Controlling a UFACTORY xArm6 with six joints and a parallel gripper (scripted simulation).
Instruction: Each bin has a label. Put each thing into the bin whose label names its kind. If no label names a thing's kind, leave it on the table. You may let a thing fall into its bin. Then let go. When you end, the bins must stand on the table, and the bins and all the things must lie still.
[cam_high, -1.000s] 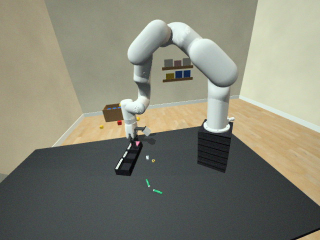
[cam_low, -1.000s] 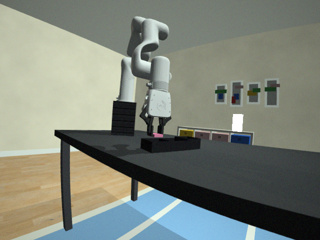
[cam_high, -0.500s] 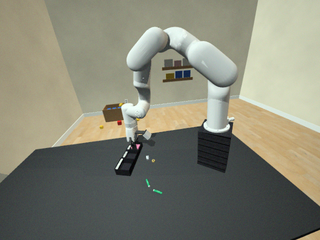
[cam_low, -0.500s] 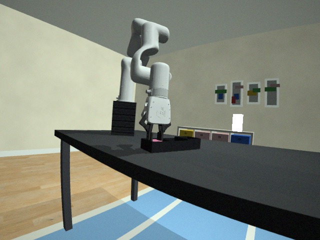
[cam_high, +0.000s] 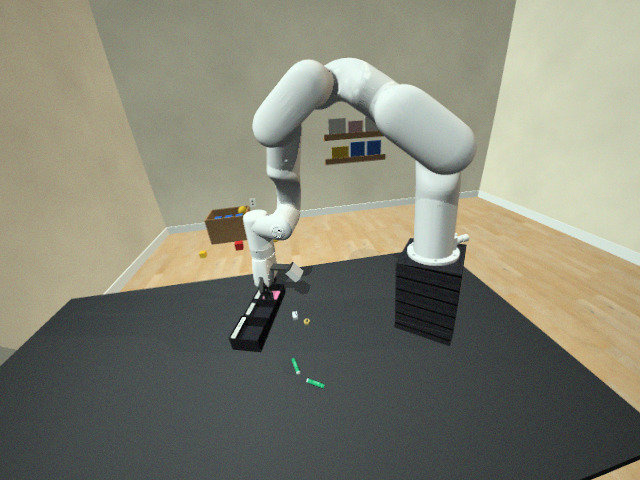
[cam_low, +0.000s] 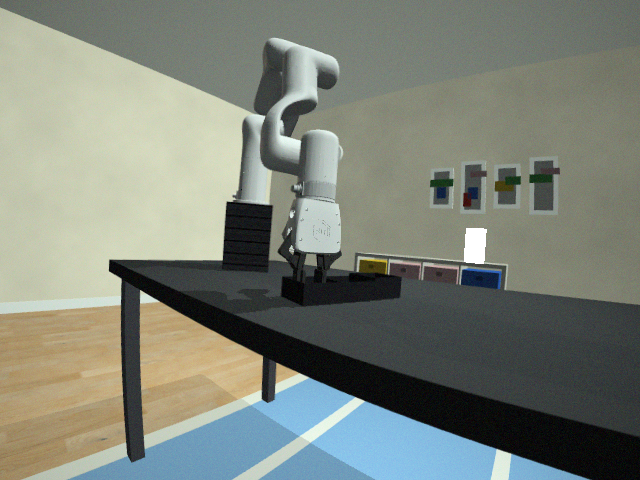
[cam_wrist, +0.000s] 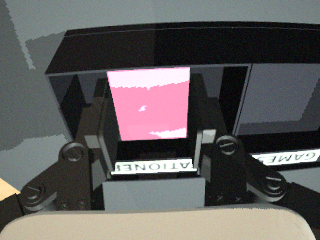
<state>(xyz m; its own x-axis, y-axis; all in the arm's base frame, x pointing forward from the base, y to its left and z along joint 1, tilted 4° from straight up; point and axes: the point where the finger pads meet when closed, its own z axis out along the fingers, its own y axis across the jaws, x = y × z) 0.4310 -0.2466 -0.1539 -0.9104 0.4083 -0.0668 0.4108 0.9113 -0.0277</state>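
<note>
Right now my hand is 20 mm above the pink flat pad. From my hand the other things lie so: battery: 30 mm behind, 280 mm to the left, 30 mm below; white part: 60 mm behind, 100 mm to the left, 30 mm below; yellow hex nut: 90 mm behind, 140 mm to the left, 30 mm below.
</note>
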